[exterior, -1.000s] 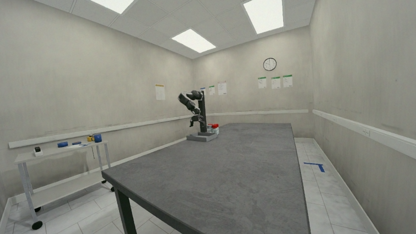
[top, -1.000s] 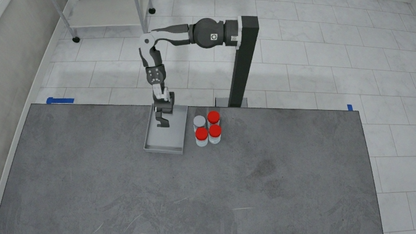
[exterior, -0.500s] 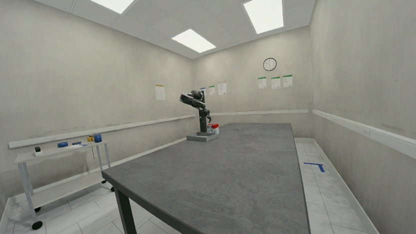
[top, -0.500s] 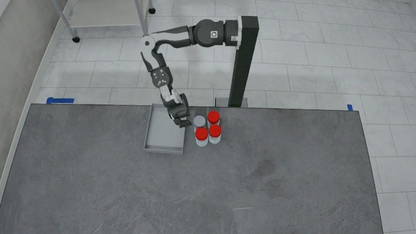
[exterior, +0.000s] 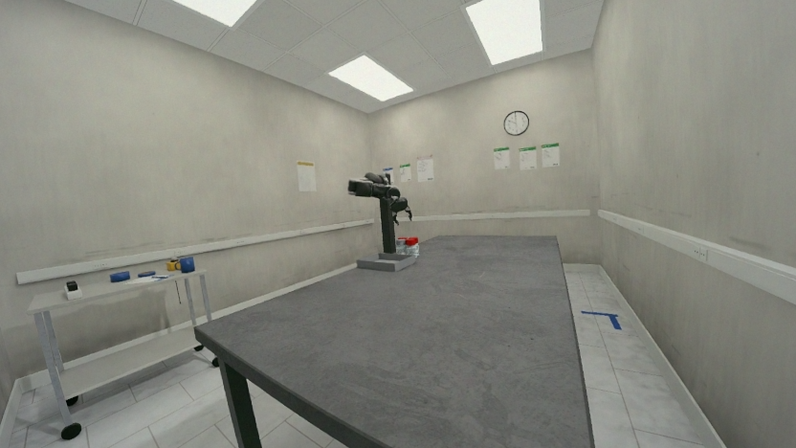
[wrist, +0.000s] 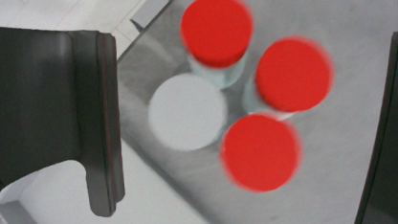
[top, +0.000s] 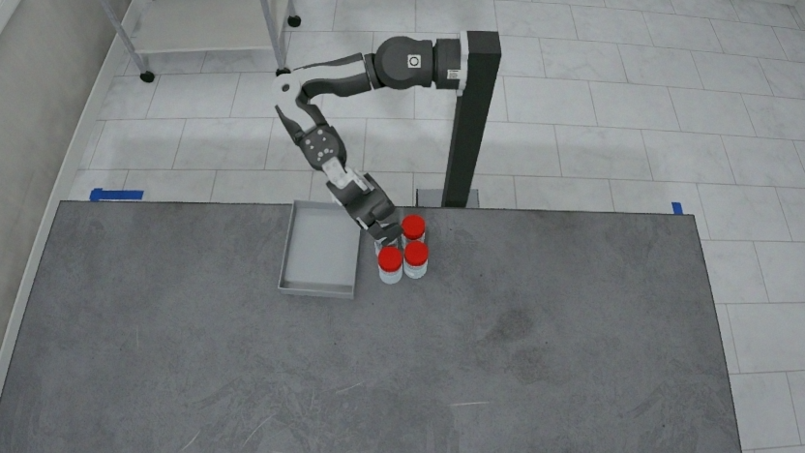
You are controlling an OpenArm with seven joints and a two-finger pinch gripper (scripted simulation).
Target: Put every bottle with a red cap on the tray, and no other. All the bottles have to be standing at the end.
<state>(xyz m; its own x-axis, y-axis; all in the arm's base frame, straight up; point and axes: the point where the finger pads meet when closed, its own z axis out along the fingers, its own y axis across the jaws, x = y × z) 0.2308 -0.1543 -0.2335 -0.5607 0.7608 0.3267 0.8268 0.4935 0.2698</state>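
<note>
The grey-capped bottle lies 30 mm behind my hand and 170 mm below it. Also, from my hand: grey tray 30 mm behind, 160 mm to the right, 200 mm below.
</note>
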